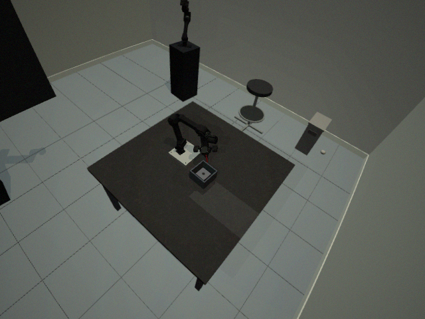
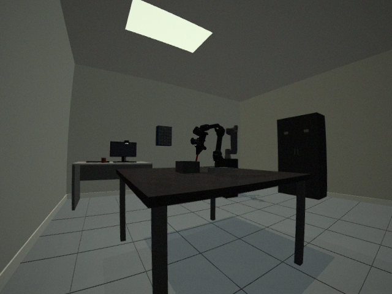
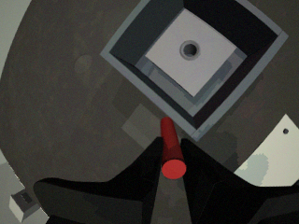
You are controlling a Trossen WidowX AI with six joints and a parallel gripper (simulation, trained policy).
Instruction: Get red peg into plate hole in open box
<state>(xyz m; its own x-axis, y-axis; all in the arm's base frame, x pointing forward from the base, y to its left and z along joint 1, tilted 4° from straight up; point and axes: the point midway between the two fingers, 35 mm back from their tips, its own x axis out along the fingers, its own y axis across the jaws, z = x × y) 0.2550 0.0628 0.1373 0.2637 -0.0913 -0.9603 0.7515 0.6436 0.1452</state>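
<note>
The red peg lies 10 mm below my gripper tip. The rest, counted from my gripper tip: grey box: 130 mm below, 80 mm to the right, 60 mm ahead; plate: 110 mm below, 80 mm to the right, 60 mm ahead.
</note>
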